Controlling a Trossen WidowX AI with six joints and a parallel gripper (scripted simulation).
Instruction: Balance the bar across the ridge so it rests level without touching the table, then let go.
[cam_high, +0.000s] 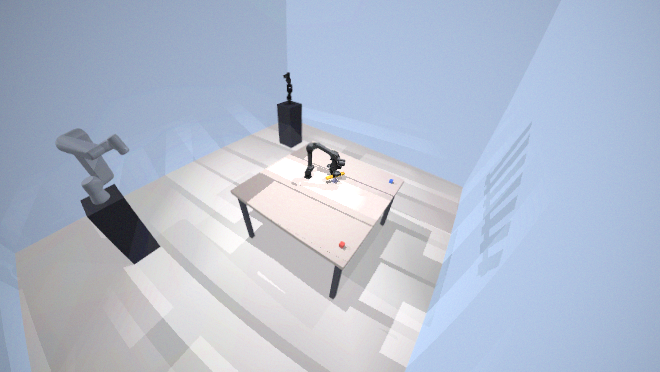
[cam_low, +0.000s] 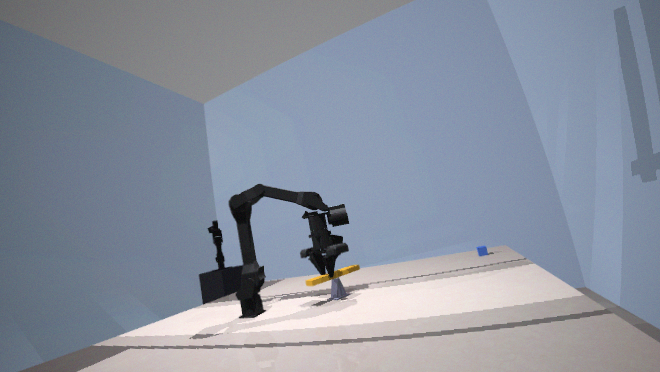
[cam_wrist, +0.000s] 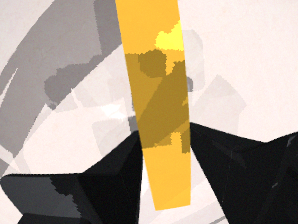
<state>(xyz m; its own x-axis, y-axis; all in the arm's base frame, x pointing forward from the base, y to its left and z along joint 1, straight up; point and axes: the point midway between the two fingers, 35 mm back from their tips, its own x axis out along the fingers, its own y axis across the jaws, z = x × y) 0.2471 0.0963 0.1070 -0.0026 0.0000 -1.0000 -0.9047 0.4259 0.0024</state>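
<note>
The yellow bar is 30 mm to the left of my gripper tip and 10 mm ahead of it. Round my gripper tip: small red cube 600 mm to the right, 490 mm ahead, 60 mm below; then small blue cube 490 mm ahead, 400 mm to the left, 60 mm below.
</note>
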